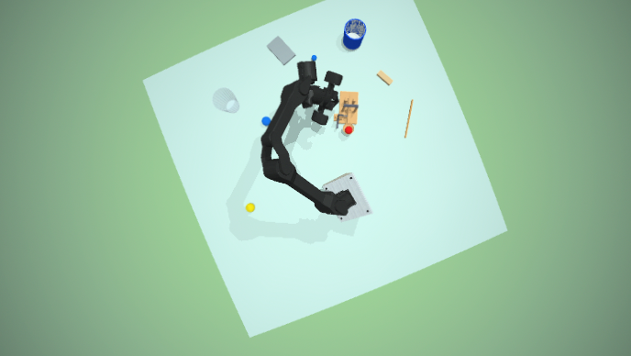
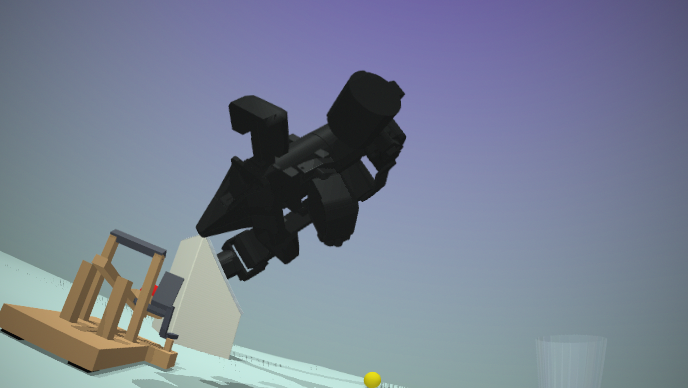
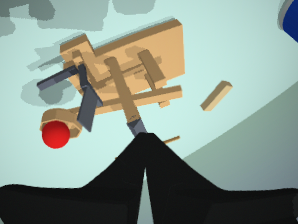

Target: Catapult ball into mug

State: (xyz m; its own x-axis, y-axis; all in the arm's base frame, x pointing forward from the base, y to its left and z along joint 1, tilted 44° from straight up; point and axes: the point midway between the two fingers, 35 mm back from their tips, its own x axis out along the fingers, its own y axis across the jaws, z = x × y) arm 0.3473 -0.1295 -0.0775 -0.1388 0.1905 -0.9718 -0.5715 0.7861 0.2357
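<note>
The red ball is 110 mm behind my gripper tip, 10 mm to the left of it and 70 mm below it. Also, from my gripper tip: small wooden block (10 mm ahead, 260 mm to the right, 130 mm below); small blue ball (250 mm ahead, 40 mm to the right, 120 mm below); catapult (50 mm behind, 10 mm to the right, 80 mm below).
</note>
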